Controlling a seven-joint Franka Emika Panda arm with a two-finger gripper.
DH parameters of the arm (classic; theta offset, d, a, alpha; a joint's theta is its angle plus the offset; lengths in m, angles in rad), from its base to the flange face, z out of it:
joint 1: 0 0.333 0 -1.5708
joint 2: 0 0 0 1.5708
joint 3: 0 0.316 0.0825 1.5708
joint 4: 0 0 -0.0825 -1.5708
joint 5: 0 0.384 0 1.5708
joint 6: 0 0 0.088 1.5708
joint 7: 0 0.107 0 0
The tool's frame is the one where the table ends.
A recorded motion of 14 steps. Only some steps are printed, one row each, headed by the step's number.
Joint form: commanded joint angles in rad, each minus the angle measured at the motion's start. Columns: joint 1, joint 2, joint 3, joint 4, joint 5, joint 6, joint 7.
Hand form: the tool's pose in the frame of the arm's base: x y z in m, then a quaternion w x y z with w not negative. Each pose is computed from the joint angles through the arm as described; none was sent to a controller.
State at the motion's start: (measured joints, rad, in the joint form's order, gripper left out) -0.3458 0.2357 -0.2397 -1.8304 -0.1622 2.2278 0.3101
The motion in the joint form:
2: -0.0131 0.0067 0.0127 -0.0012 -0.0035 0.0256 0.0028
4: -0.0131 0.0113 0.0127 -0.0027 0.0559 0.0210 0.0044
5: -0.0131 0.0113 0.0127 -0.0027 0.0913 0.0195 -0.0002
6: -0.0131 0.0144 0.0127 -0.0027 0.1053 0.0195 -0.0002
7: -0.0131 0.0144 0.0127 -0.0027 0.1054 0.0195 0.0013
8: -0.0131 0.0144 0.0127 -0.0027 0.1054 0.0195 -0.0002
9: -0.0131 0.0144 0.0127 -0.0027 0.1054 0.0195 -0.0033
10: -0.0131 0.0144 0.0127 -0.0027 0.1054 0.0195 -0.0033
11: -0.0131 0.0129 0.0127 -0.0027 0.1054 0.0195 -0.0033
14: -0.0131 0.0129 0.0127 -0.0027 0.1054 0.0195 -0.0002
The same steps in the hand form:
2: 0.5335 -0.3489 0.4217 0.10679 0.91408 -0.38349 0.07746
4: 0.5340 -0.3473 0.4174 0.08225 0.90948 -0.40037 0.07612
5: 0.5344 -0.3464 0.4171 0.06786 0.90727 -0.40773 0.07750
6: 0.5349 -0.3462 0.4151 0.06223 0.90609 -0.41136 0.07686
7: 0.5349 -0.3462 0.4151 0.06213 0.90577 -0.41207 0.07692
8: 0.5349 -0.3462 0.4151 0.06219 0.90608 -0.41139 0.07687
9: 0.5349 -0.3462 0.4151 0.06231 0.90672 -0.40998 0.07677
10: 0.5349 -0.3462 0.4151 0.06231 0.90672 -0.40998 0.07677
11: 0.5347 -0.3461 0.4161 0.06226 0.90665 -0.41001 0.07752
14: 0.5347 -0.3461 0.4161 0.06214 0.90601 -0.41141 0.07762

